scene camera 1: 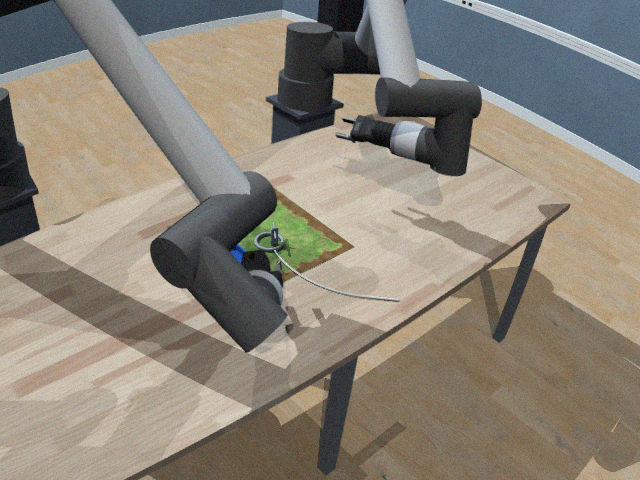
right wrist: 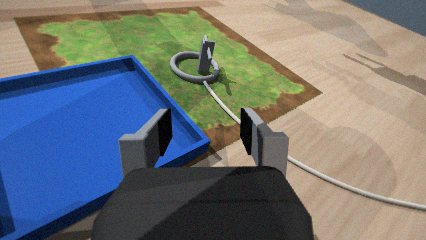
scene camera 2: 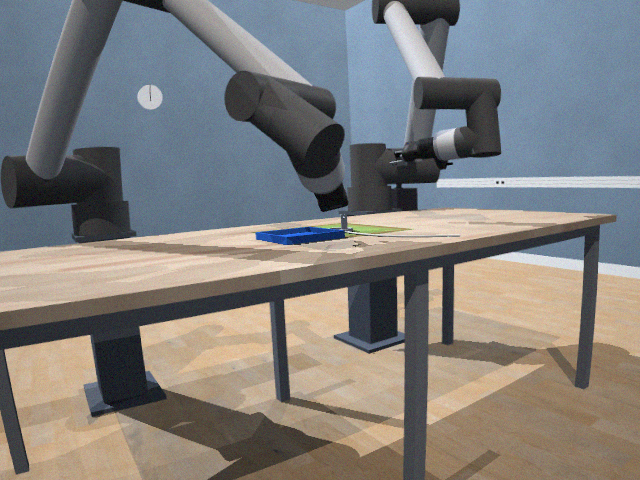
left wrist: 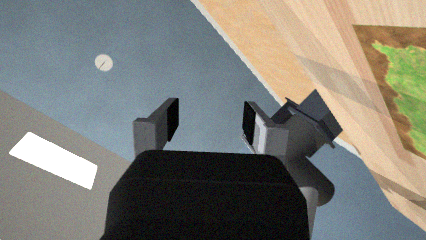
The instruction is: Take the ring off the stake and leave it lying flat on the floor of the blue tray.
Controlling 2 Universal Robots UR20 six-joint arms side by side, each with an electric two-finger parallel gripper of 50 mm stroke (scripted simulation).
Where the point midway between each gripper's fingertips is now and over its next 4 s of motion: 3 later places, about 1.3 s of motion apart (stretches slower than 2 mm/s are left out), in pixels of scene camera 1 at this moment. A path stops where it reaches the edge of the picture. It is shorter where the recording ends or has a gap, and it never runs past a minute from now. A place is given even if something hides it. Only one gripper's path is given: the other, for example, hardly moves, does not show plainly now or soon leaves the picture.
My left gripper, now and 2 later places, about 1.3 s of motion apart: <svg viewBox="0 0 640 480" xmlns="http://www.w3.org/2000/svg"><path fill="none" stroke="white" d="M339 127L460 116L448 68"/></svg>
